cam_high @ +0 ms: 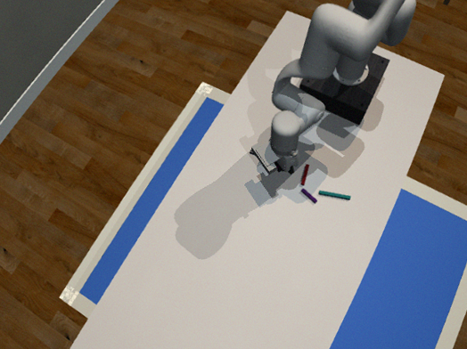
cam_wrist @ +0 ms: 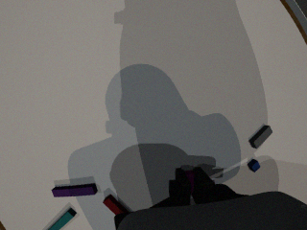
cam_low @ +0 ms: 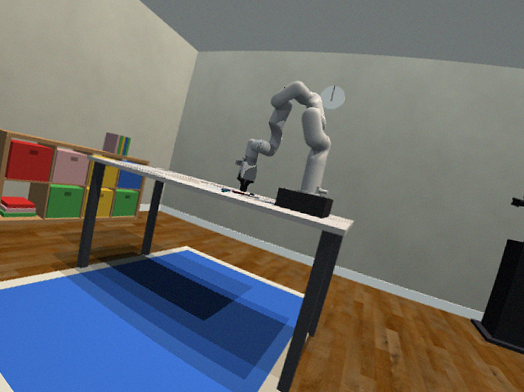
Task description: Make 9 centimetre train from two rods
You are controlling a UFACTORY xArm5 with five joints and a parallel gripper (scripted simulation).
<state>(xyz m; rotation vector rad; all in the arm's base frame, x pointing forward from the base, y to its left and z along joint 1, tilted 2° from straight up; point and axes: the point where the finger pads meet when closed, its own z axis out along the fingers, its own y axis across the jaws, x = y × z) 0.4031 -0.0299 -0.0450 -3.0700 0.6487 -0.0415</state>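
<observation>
Right now my hand is 80 mm to the right of the red rod, 30 mm above it and 20 mm past it. Round my hand: blue rod (80 mm to the right, 30 mm below, 30 mm behind); grey rod (100 mm to the right, 30 mm below); magenta rod (20 mm below).
</observation>
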